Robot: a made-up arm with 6 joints. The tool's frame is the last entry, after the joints.
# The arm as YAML. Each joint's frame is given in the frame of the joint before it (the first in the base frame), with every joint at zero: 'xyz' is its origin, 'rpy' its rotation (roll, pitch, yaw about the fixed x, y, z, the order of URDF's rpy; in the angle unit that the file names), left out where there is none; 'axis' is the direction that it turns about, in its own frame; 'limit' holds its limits. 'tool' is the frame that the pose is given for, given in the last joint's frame.
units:
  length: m
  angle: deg
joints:
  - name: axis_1
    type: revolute
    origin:
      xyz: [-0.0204, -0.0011, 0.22]
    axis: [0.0, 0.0, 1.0]
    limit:
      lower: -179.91
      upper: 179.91
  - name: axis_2
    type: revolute
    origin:
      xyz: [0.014, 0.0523, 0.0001]
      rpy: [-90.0, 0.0, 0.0]
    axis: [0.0, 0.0, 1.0]
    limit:
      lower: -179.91
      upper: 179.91
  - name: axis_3
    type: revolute
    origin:
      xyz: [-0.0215, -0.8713, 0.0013]
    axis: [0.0, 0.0, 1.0]
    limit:
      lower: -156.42
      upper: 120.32
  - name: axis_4
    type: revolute
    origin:
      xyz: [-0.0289, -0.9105, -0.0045]
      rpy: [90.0, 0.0, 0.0]
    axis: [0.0, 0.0, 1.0]
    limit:
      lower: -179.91
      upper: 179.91
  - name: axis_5
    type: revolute
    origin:
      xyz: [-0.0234, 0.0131, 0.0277]
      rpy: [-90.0, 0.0, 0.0]
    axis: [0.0, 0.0, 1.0]
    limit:
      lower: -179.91
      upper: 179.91
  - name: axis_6
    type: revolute
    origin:
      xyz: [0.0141, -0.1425, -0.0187]
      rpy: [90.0, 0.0, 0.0]
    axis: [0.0, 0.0, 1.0]
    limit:
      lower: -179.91
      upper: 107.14
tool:
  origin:
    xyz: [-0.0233, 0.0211, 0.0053]
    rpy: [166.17, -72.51, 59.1]
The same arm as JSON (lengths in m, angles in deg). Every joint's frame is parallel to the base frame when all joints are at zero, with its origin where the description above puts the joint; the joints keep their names.
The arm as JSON. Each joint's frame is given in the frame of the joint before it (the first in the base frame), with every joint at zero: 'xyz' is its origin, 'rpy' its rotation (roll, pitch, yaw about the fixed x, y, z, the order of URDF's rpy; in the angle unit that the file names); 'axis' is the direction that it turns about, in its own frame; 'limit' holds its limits. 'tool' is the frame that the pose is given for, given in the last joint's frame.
{"units": {"length": "m", "angle": "deg"}, "joints": [{"name": "axis_1", "type": "revolute", "origin": {"xyz": [-0.0204, -0.0011, 0.22], "rpy": [0.0, 0.0, 0.0]}, "axis": [0.0, 0.0, 1.0], "limit": {"lower": -179.91, "upper": 179.91}}, {"name": "axis_2", "type": "revolute", "origin": {"xyz": [0.014, 0.0523, 0.0001], "rpy": [0.0, 0.0, 0.0]}, "axis": [0.0, 1.0, 0.0], "limit": {"lower": -179.91, "upper": 179.91}}, {"name": "axis_3", "type": "revolute", "origin": {"xyz": [-0.0215, 0.0013, 0.8713], "rpy": [0.0, 0.0, 0.0]}, "axis": [0.0, 1.0, 0.0], "limit": {"lower": -156.42, "upper": 120.32}}, {"name": "axis_4", "type": "revolute", "origin": {"xyz": [-0.0289, -0.0045, 0.9105], "rpy": [0.0, 0.0, 0.0]}, "axis": [0.0, 0.0, 1.0], "limit": {"lower": -179.91, "upper": 179.91}}, {"name": "axis_5", "type": "revolute", "origin": {"xyz": [-0.0234, 0.0131, 0.0277], "rpy": [0.0, 0.0, 0.0]}, "axis": [0.0, 1.0, 0.0], "limit": {"lower": -179.91, "upper": 179.91}}, {"name": "axis_6", "type": "revolute", "origin": {"xyz": [0.0141, -0.0187, 0.1425], "rpy": [0.0, 0.0, 0.0]}, "axis": [0.0, 0.0, 1.0], "limit": {"lower": -179.91, "upper": 107.14}}], "tool": {"origin": {"xyz": [-0.0233, 0.0211, 0.0053], "rpy": [166.17, -72.51, 59.1]}}}
